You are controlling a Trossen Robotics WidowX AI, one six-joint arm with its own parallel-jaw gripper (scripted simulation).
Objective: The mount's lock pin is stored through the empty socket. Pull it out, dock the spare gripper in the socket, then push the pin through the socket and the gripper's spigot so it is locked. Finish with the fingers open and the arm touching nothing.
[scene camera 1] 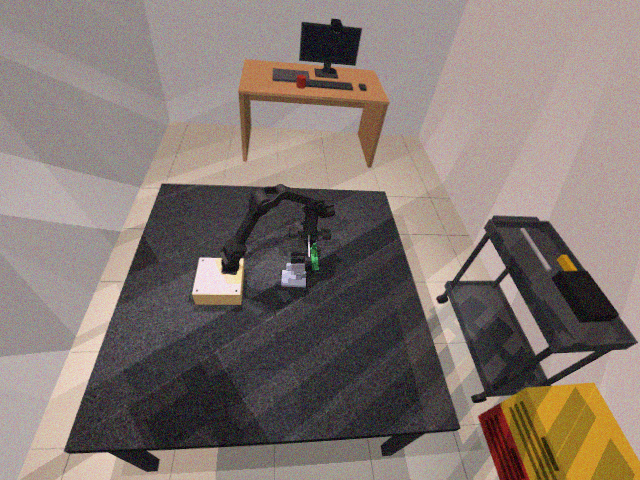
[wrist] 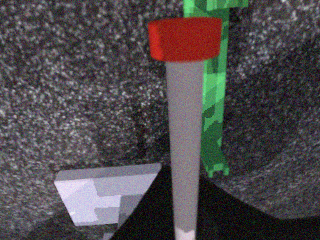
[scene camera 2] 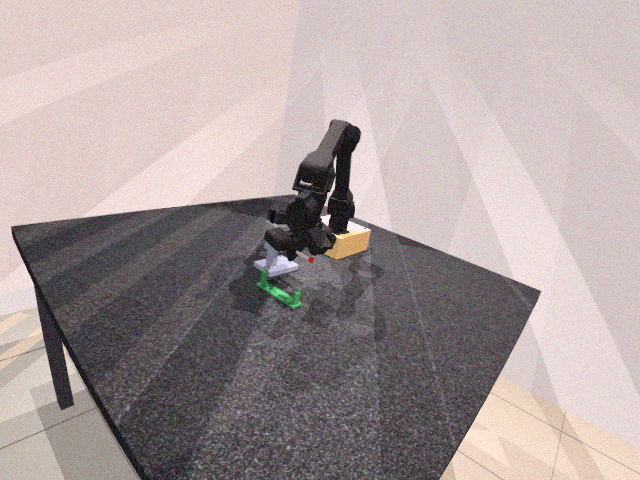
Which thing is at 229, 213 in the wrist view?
My gripper.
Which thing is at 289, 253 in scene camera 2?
My gripper.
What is my gripper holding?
A lock pin.
